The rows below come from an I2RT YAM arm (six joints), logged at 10 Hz.
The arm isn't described. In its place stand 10 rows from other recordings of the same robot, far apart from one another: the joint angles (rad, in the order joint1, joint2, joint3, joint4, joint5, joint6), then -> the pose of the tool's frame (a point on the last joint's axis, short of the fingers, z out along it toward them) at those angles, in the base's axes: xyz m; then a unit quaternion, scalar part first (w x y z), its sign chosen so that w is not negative.
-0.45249, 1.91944, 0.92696, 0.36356, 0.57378, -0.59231 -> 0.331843 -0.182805 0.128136 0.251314 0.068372 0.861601 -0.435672
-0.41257, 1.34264, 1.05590, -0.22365, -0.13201, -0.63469 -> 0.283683 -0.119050 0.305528 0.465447 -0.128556 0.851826 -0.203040
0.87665, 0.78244, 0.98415, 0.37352, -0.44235, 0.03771 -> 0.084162 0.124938 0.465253 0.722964 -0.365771 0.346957 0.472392
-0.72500, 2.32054, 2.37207, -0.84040, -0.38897, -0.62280 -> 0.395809 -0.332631 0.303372 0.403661 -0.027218 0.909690 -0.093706
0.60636, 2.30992, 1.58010, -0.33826, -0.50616, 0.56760 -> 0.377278 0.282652 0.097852 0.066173 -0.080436 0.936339 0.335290
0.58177, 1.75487, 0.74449, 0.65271, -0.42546, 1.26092 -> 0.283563 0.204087 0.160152 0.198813 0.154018 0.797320 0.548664
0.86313, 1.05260, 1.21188, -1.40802, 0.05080, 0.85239 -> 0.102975 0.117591 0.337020 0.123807 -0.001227 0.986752 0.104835
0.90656, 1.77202, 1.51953, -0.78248, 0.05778, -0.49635 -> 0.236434 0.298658 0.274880 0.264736 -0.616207 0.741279 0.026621
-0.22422, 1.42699, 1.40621, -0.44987, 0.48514, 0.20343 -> 0.310619 -0.087866 0.381836 0.505290 0.298305 0.782038 -0.210029
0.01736, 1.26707, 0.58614, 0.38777, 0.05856, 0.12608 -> 0.274035 0.002674 0.226152 0.596144 0.061030 0.800323 0.019266
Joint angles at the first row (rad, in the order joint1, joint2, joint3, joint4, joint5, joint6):
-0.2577, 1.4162, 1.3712, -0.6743, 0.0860, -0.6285
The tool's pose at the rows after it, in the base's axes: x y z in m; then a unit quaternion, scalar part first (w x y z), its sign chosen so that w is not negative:
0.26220 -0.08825 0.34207 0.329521 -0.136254 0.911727 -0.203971
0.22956 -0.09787 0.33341 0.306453 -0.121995 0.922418 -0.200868
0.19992 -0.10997 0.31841 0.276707 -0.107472 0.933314 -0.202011
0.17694 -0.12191 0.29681 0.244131 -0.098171 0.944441 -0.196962
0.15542 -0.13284 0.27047 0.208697 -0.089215 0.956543 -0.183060
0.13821 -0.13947 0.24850 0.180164 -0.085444 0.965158 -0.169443
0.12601 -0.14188 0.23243 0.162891 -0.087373 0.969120 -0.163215
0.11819 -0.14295 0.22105 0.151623 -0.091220 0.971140 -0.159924
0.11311 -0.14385 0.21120 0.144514 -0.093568 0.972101 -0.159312
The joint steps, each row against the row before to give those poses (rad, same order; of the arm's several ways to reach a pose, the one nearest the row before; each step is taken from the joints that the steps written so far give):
-0.0588, -0.1083, -0.1022, -0.0637, -0.0221, -0.0114
-0.0816, -0.0923, -0.0835, -0.0530, -0.0294, -0.0347
-0.1033, -0.0740, -0.0897, -0.0347, -0.0251, -0.0595
-0.1050, -0.0428, -0.0931, -0.0111, -0.0279, -0.0733
-0.1090, -0.0232, -0.0980, -0.0023, -0.0286, -0.0805
-0.0862, -0.0111, -0.0786, 0.0027, -0.0175, -0.0740
-0.0565, -0.0122, -0.0626, 0.0145, -0.0077, -0.0591
-0.0363, -0.0065, -0.0442, 0.0160, -0.0030, -0.0439
-0.0248, -0.0019, -0.0382, 0.0252, -0.0004, -0.0298

